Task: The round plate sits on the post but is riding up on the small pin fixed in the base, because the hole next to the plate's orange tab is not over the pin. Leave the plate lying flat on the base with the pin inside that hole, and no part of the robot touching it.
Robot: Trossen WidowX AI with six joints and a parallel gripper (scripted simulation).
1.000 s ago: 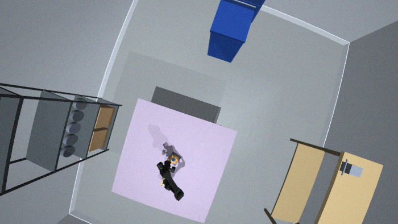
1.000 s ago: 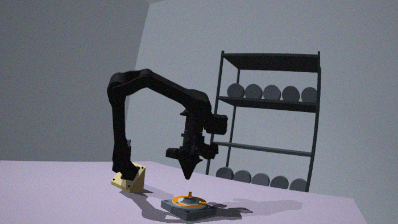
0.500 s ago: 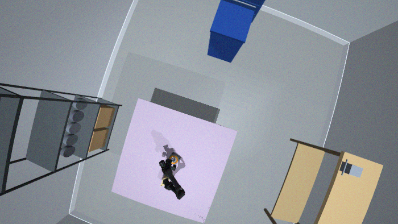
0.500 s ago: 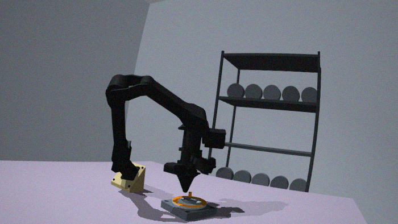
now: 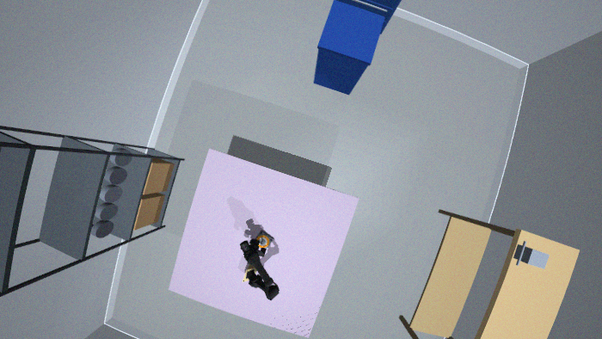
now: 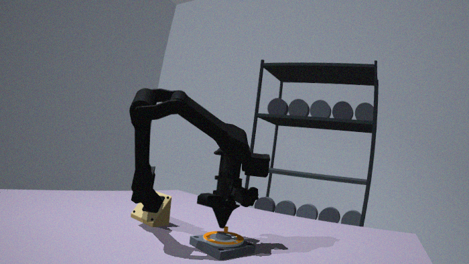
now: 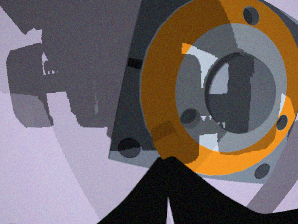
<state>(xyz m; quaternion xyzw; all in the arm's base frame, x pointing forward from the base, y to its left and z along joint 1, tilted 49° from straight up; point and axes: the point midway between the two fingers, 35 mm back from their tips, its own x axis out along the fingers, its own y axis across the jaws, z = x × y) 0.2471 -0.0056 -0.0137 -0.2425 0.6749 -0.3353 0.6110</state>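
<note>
Right now my gripper tip is 30 mm short of the square grey base, 40 mm to the left of it and 20 mm above it.
</note>
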